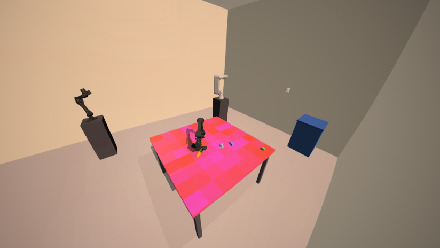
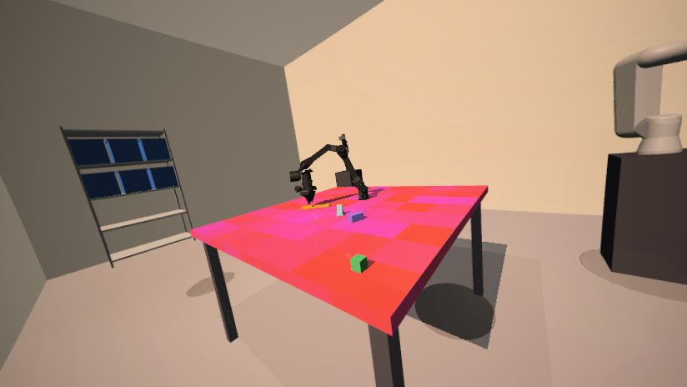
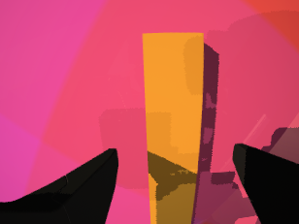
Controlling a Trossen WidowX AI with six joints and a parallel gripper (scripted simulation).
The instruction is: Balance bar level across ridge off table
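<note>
Now: gripper tip 20 mm to the right of the orange bar, 20 mm past it and 20 mm above it. Also, from my gripper tip: green cube 720 mm to the left, 460 mm ahead, 20 mm below; purple block 460 mm to the left, 120 mm ahead, 20 mm below.
</note>
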